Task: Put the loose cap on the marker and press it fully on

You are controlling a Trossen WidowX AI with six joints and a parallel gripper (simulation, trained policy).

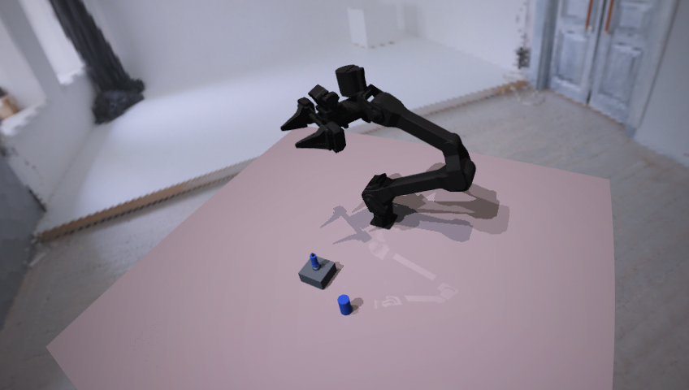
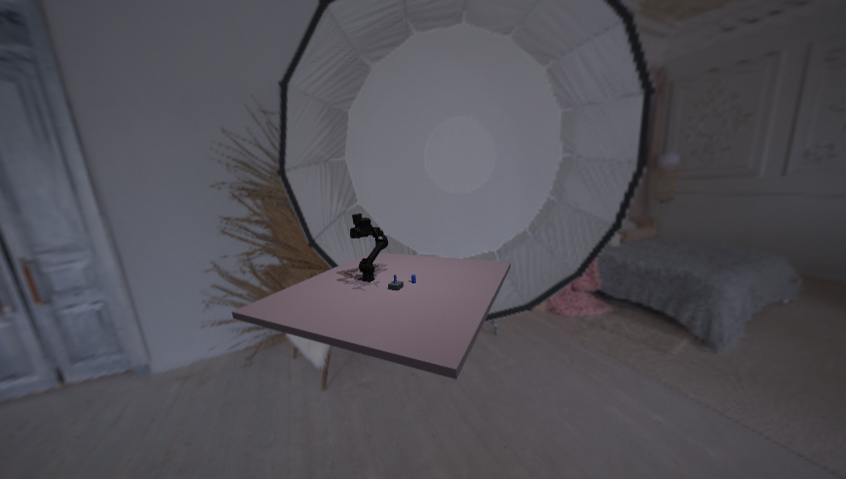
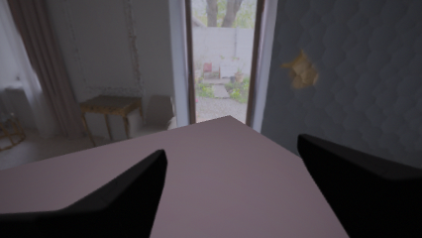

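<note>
My gripper tip is 160 mm short of the blue cap, 190 mm to the right of it and 320 mm above it. Round my gripper tip: dark grey holder block 100 mm ahead, 70 mm to the left, 330 mm below.
</note>
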